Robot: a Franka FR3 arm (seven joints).
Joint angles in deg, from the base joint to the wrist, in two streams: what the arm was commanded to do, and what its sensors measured. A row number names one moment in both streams.
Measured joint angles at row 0:
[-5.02 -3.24 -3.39 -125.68 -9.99 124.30 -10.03]
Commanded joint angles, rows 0 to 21:
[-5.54 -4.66 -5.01 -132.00 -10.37 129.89 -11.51]
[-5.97 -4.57 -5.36 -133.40 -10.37 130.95 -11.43]
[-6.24 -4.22 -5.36 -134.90 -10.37 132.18 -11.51]
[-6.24 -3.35 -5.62 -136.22 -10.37 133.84 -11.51]
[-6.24 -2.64 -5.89 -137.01 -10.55 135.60 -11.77]
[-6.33 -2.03 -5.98 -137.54 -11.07 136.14 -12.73]
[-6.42 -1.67 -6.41 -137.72 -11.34 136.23 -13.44]
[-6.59 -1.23 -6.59 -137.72 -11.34 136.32 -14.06]
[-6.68 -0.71 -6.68 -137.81 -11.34 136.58 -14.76]
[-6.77 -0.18 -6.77 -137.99 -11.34 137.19 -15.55]
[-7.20 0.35 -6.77 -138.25 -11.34 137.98 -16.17]
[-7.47 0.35 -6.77 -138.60 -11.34 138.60 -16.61]
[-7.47 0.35 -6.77 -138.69 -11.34 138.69 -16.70]
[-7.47 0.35 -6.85 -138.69 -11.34 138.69 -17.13]
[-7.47 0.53 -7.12 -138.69 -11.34 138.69 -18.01]
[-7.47 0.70 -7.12 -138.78 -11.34 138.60 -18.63]
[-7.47 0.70 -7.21 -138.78 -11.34 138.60 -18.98]
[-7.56 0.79 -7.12 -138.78 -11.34 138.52 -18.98]
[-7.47 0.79 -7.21 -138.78 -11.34 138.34 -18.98]
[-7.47 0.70 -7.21 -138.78 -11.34 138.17 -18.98]
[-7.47 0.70 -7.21 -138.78 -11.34 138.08 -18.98]
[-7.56 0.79 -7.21 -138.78 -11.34 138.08 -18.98]
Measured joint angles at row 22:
[-7.11 0.90 -7.28 -137.78 -10.68 137.14 -18.25]
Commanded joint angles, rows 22 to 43:
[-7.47 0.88 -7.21 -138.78 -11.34 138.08 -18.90]
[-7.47 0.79 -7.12 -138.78 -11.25 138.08 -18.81]
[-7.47 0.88 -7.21 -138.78 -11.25 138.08 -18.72]
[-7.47 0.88 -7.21 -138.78 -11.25 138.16 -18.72]
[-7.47 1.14 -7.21 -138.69 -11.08 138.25 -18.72]
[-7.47 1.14 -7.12 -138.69 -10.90 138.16 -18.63]
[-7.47 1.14 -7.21 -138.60 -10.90 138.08 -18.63]
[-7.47 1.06 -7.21 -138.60 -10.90 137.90 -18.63]
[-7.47 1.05 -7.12 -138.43 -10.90 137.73 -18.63]
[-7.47 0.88 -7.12 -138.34 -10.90 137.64 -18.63]
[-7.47 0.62 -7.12 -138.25 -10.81 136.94 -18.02]
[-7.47 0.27 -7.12 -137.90 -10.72 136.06 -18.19]
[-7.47 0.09 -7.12 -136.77 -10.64 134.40 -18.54]
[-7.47 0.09 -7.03 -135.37 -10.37 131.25 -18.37]
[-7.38 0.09 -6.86 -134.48 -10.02 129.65 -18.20]
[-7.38 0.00 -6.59 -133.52 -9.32 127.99 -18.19]
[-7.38 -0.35 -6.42 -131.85 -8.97 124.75 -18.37]
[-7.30 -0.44 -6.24 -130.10 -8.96 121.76 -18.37]
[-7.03 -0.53 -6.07 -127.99 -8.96 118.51 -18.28]
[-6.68 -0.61 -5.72 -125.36 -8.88 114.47 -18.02]
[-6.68 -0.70 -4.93 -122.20 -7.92 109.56 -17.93]
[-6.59 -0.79 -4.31 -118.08 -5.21 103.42 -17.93]
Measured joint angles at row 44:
[-6.94 -0.37 -5.66 -125.38 -9.34 114.27 -18.28]
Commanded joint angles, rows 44 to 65:
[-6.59 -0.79 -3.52 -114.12 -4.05 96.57 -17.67]
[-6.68 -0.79 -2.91 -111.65 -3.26 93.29 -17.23]
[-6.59 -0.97 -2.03 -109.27 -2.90 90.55 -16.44]
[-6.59 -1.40 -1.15 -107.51 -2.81 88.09 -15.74]
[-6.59 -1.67 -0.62 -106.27 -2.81 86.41 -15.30]
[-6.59 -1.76 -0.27 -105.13 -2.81 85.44 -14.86]
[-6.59 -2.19 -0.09 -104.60 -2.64 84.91 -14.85]
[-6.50 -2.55 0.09 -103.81 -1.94 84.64 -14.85]
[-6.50 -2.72 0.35 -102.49 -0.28 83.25 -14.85]
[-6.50 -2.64 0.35 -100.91 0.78 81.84 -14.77]
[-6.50 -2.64 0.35 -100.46 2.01 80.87 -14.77]
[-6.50 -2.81 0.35 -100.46 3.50 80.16 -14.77]
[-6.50 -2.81 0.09 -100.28 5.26 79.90 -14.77]
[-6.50 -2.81 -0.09 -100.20 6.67 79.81 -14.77]
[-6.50 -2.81 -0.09 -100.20 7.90 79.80 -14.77]
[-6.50 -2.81 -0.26 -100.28 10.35 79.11 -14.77]
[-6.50 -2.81 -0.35 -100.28 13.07 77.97 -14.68]
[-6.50 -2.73 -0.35 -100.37 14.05 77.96 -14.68]
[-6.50 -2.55 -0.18 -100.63 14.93 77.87 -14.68]
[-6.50 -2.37 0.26 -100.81 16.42 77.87 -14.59]
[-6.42 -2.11 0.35 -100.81 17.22 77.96 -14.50]
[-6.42 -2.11 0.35 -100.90 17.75 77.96 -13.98]
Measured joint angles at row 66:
[-6.41 -2.69 0.08 -101.16 14.91 78.91 -15.33]
